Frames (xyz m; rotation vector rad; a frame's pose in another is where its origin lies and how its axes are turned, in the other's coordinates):
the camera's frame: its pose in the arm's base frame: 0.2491 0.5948 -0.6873 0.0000 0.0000 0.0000
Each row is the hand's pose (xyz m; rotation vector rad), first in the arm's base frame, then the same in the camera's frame.
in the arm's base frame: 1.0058 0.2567 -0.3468 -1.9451 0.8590 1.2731
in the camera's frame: 0.7567 -0.3381 0.3405 -1.9451 0.8590 1.2731
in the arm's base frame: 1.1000 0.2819 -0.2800 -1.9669 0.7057 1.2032
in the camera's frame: 0.8509 -0.3129 0.4073 -1.9669 0.7057 1.2032
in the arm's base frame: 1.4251 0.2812 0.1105 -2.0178 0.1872 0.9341
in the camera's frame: 1.1760 -0.3136 0.7978 -2.0178 0.1872 0.9341
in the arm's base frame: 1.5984 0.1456 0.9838 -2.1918 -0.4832 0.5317
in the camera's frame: 1.3493 -0.4492 1.6711 -2.1918 -0.4832 0.5317
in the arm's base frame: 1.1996 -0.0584 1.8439 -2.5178 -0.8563 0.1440
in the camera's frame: 0.9505 -0.6532 2.5312 -2.5178 -0.8563 0.1440
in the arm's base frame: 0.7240 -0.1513 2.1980 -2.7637 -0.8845 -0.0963
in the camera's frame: 0.4749 -0.7461 2.8853 -2.7637 -0.8845 -0.0963
